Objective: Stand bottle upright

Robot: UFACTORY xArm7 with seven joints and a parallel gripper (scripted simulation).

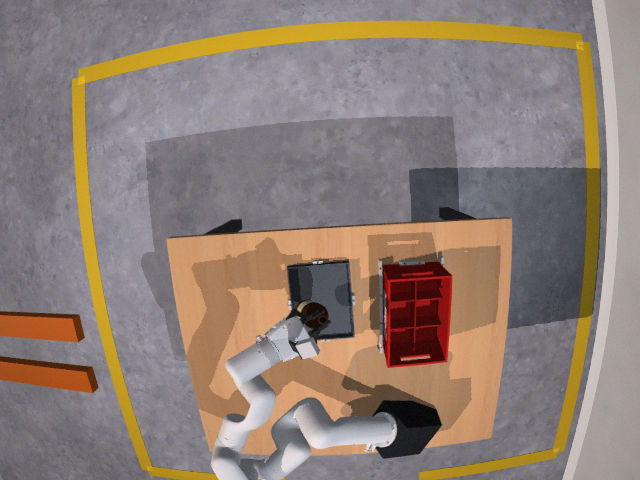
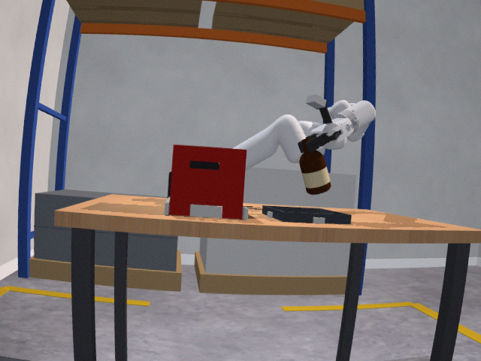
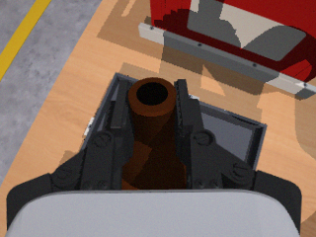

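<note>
Now: hand 5 cm above the brown bottle, 1 cm to the right of it and 1 cm past it. Round my hand: dark grey tray (20 cm below, 2 cm behind); then red crate (28 cm to the right, 12 cm below, 5 cm ahead).
</note>
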